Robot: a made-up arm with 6 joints.
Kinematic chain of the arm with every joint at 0, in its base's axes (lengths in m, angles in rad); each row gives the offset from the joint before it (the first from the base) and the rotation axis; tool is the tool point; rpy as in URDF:
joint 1: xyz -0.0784 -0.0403 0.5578 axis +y
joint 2: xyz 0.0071 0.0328 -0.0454 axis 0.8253 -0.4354 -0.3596
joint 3: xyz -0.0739 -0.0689 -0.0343 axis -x
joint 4: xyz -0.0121 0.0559 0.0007 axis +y
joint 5: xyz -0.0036 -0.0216 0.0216 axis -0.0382 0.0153 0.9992
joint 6: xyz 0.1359 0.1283 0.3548 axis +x
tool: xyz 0.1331 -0.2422 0.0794 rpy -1.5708 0 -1.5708
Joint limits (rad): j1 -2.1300..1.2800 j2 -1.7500..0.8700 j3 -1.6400..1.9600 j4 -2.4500..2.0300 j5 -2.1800..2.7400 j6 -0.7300..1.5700
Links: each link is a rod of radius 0.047 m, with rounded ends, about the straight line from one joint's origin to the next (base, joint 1, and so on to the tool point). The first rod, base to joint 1, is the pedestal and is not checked.
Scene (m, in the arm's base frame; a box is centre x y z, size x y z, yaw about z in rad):
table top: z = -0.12
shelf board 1: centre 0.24 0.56 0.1 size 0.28 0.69 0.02 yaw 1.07
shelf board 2: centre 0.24 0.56 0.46 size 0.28 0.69 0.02 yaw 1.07
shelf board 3: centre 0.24 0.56 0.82 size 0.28 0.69 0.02 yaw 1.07
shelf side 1: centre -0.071 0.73 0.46 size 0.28 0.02 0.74 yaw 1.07
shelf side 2: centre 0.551 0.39 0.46 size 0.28 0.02 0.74 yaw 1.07
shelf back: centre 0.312 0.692 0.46 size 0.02 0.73 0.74 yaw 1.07
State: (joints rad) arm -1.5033 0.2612 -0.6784 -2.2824 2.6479 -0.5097
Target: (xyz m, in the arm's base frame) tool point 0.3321 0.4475 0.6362
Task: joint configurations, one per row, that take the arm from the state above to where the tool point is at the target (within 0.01 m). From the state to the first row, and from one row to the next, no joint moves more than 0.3 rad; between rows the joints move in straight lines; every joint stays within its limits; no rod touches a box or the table.
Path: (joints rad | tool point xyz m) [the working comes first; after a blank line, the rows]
Joints at the target: -2.0222 0.2654 -0.3765 -2.4500 2.7400 -0.1882
Straight joint move there: touches shelf board 2.

1: -1.4865 0.1501 -0.6858 -2.2593 2.6520 -0.2533 | 0.1540 0.4790 0.2670
2: -1.4697 0.0389 -0.6932 -2.2362 2.6562 0.0030 | 0.1188 0.4273 0.2605
3: -1.4530 -0.0722 -0.7006 -2.2131 2.6603 0.2594 | 0.0928 0.3755 0.2718
4: -1.4362 -0.1833 -0.7080 -2.1900 2.6644 0.5158 | 0.0802 0.3237 0.2949
5: -1.7237 -0.1371 -0.5494 -2.3200 2.7022 0.7088 | 0.1967 0.2873 0.4536
6: -2.0111 -0.0908 -0.3908 -2.4500 2.7400 0.9019 | 0.2136 0.2310 0.6362
7: -2.0139 -0.0018 -0.3873 -2.4500 2.7400 0.6294 | 0.2371 0.2941 0.6174
8: -2.0166 0.0873 -0.3837 -2.4500 2.7400 0.3568 | 0.2671 0.3517 0.6098
9: -2.0194 0.1763 -0.3801 -2.4500 2.7400 0.0843 | 0.3001 0.4031 0.6157
10: -2.0222 0.2654 -0.3765 -2.4500 2.7400 -0.1882 | 0.3321 0.4475 0.6362

